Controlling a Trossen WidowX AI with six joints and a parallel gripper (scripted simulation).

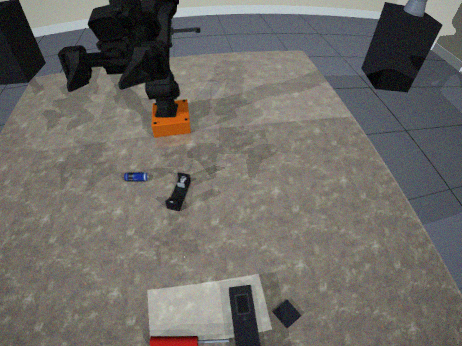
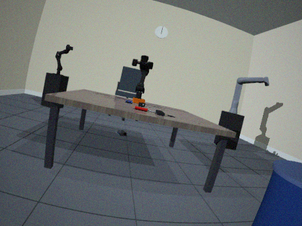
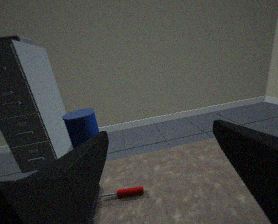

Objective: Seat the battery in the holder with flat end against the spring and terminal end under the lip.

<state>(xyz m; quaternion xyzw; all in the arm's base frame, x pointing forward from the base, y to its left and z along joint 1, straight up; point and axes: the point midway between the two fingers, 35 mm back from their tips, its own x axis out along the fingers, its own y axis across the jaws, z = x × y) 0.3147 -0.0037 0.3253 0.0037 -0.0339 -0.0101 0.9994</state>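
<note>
My gripper tip is now 360 mm above the blue battery, 120 mm past it and 50 mm to the left of it. Also, from my gripper tip: long black block 360 mm below, 250 mm ahead, 240 mm to the left; small black square 380 mm below, 320 mm to the left, 220 mm ahead; red-handled tool 370 mm below, 280 mm ahead, 140 mm to the left.
</note>
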